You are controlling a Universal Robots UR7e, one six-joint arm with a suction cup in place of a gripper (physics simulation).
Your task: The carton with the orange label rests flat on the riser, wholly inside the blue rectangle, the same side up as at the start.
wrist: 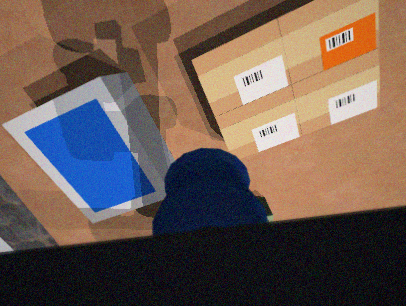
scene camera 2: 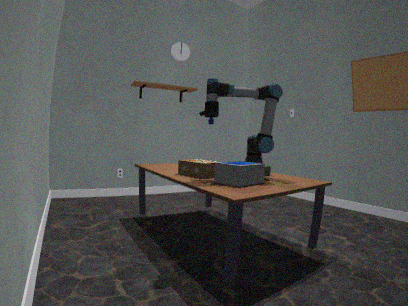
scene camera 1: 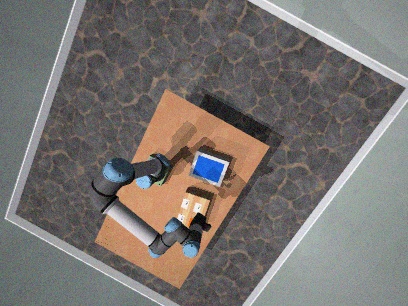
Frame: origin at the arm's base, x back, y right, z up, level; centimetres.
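Where they show: hand at its tool point: [wrist: 207, 186] [scene camera 2: 211, 124].
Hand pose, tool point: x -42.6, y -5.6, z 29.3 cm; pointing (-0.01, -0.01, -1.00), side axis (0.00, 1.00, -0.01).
Note:
Things, the pixels of their top centre, and the offset from my tool point. Level surfaces: height alone.
- carton with the orange label, top centre: [wrist: 330, 33] [scene camera 2: 189, 160] [scene camera 1: 196, 221] dz -26.4, dx -5.9, dy +20.2 cm
- grey riser at its top centre: [wrist: 95, 164] [scene camera 2: 240, 163] [scene camera 1: 208, 169] dz -24.3, dx +9.9, dy -21.7 cm
- blue rectangle at its top centre: [wrist: 95, 164] [scene camera 2: 240, 163] [scene camera 1: 208, 169] dz -24.3, dx +9.9, dy -21.7 cm
- wooden table at its surface level: dz -36.3 cm
The carton with the orange label [wrist: 307, 45] [scene camera 1: 190, 221] stands on the table in a block of cartons, at the upper right of the block in the wrist view; the arm partly covers it in scene camera 1. The grey riser [wrist: 30, 120] [scene camera 1: 215, 157] [scene camera 2: 235, 176] stands apart from the block, with the blue rectangle [wrist: 90, 155] [scene camera 1: 209, 168] [scene camera 2: 242, 163] on its top and no carton on it. My dark blue suction cup [wrist: 207, 175] [scene camera 2: 211, 121] points down, high above the table and the cartons, with nothing on it. In scene camera 1 the cup is hidden.
Cartons with white labels [wrist: 215, 85] [wrist: 315, 120] adjoin the orange-labelled one. The riser stands beside the block on the wooden table [scene camera 1: 155, 115] [scene camera 2: 280, 189]. The arm's base stands at the table's far side in scene camera 2. A shelf [scene camera 2: 162, 86] hangs on the wall.

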